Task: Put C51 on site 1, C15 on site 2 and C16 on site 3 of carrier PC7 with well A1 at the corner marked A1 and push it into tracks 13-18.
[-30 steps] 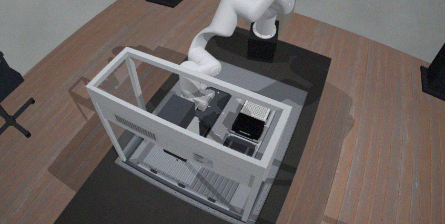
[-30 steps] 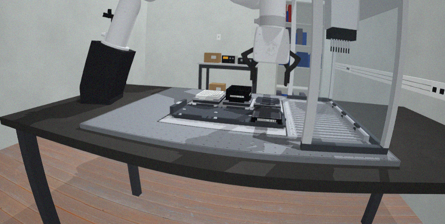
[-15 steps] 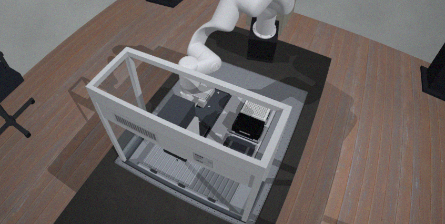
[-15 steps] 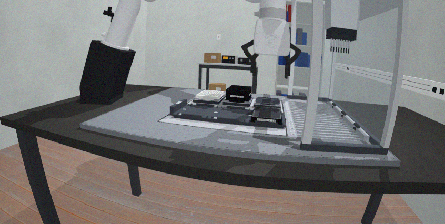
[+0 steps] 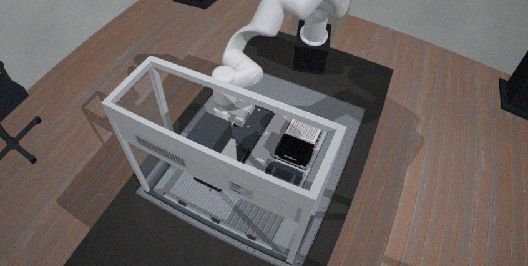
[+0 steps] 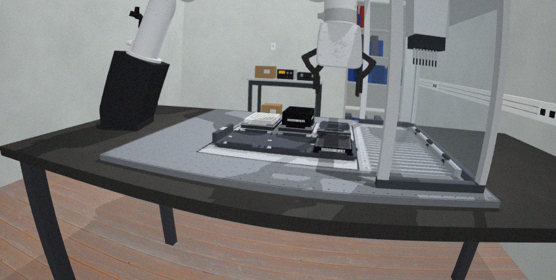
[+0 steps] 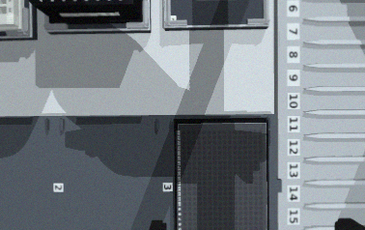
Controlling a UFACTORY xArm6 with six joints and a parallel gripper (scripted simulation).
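My hand is 23 cm past the white 96-well plate C15, 21 cm to the right of it and 12 cm above it. The rest, counted from my hand: apron (14 cm below, 12 cm behind, 9 cm to the left); then dark carrier PC7 (12 cm below, 11 cm behind); then frame post (19 cm to the right, 11 cm above, 10 cm ahead).
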